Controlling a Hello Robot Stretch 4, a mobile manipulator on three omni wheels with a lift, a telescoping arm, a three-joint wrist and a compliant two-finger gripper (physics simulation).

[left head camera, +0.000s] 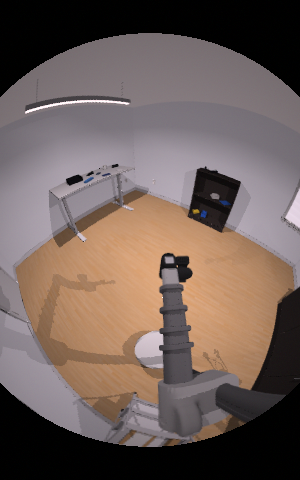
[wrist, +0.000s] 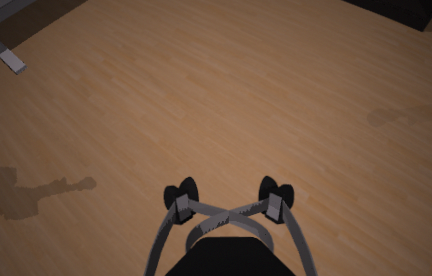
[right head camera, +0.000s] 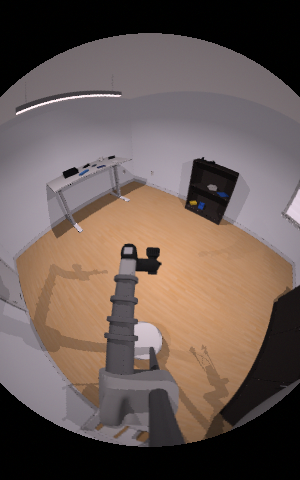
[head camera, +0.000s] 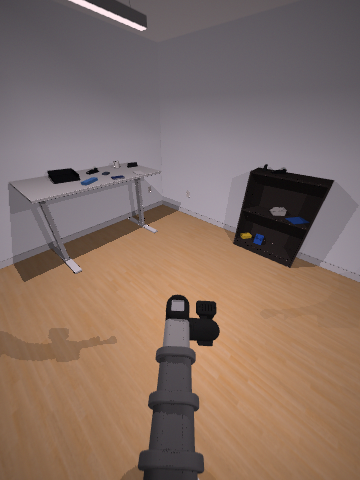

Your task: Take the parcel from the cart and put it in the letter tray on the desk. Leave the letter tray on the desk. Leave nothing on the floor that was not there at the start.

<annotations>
A desk point(left head camera: 61, 190) is 2.21 m from the lens.
</annotations>
